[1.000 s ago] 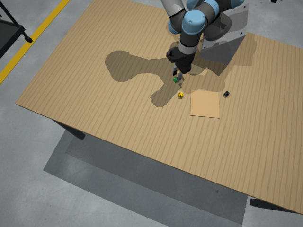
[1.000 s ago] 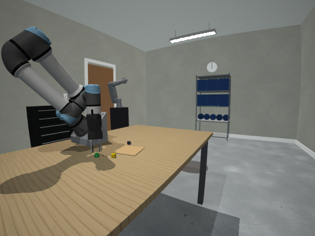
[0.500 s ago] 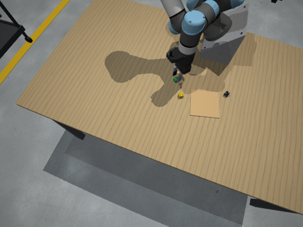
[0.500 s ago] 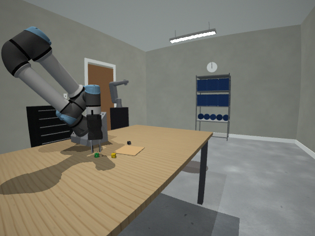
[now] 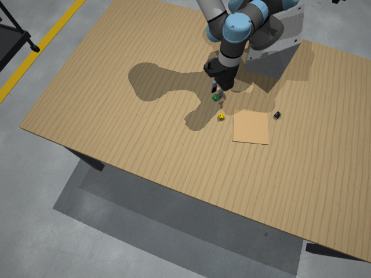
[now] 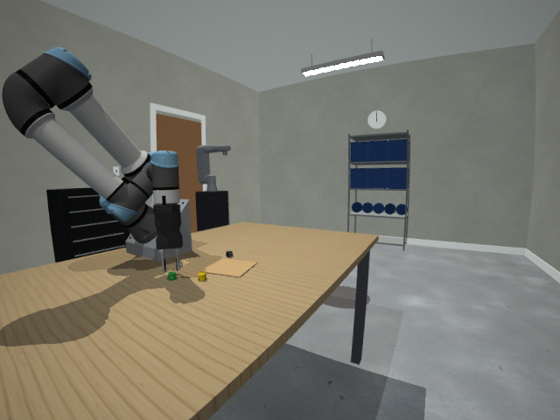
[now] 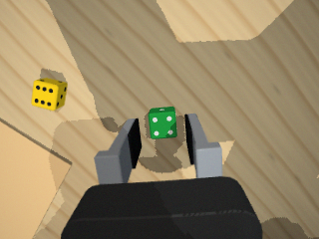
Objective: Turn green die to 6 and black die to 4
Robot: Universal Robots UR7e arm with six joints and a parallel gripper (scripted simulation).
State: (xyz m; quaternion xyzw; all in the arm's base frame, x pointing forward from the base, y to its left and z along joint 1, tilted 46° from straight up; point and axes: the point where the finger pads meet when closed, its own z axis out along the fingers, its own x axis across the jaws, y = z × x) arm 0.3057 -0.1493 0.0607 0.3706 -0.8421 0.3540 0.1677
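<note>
Now: the green die 40 mm below my hand. Round my hand: yellow die 80 mm ahead, 40 mm to the left, 40 mm below; black die 260 mm to the left, 40 mm below, 10 mm ahead; tan mat 170 mm to the left, 90 mm ahead, 40 mm below.
</note>
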